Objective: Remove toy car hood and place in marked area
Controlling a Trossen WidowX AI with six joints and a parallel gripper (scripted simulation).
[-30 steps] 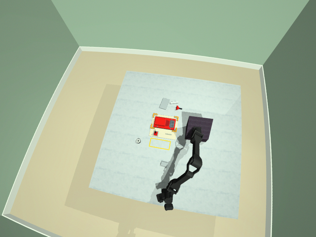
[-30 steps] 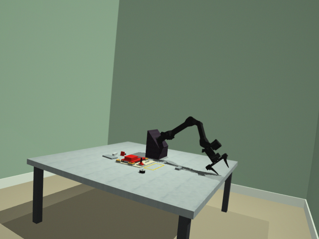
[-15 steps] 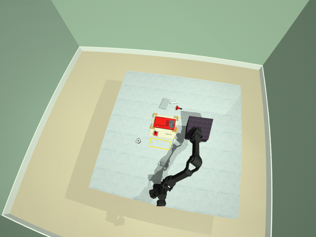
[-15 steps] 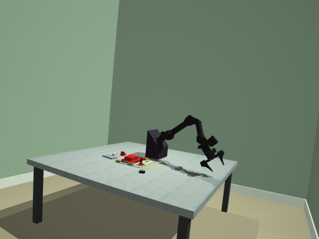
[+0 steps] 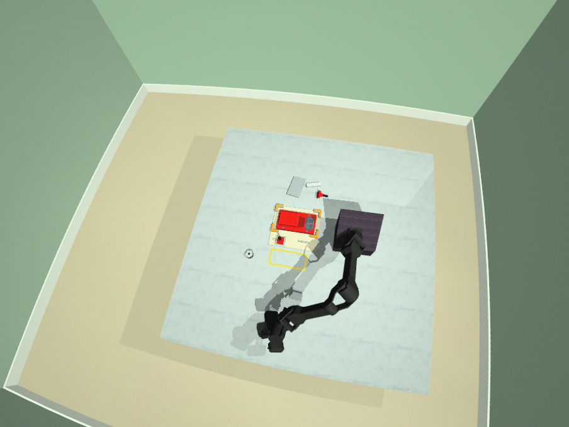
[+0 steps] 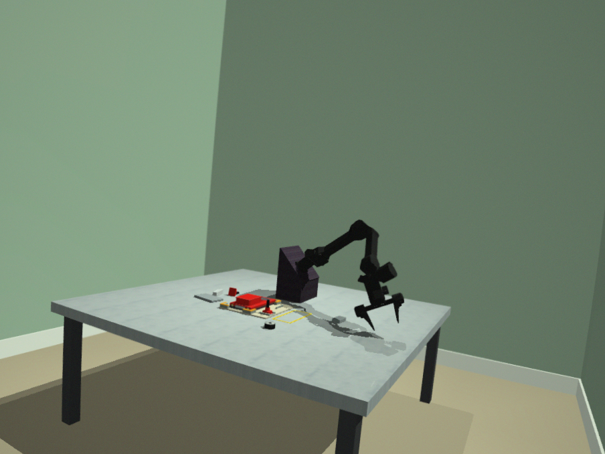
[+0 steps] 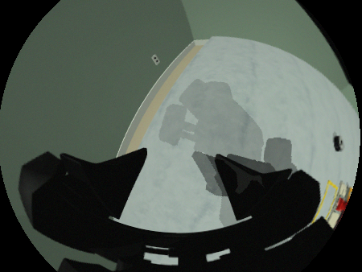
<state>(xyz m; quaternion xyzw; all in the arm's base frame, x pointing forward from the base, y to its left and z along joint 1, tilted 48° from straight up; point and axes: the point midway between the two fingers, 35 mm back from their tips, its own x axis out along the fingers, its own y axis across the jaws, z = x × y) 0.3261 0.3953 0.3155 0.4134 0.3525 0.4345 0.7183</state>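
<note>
The hood is 1 cm behind my gripper tip and 60 cm to the right of it.
</note>
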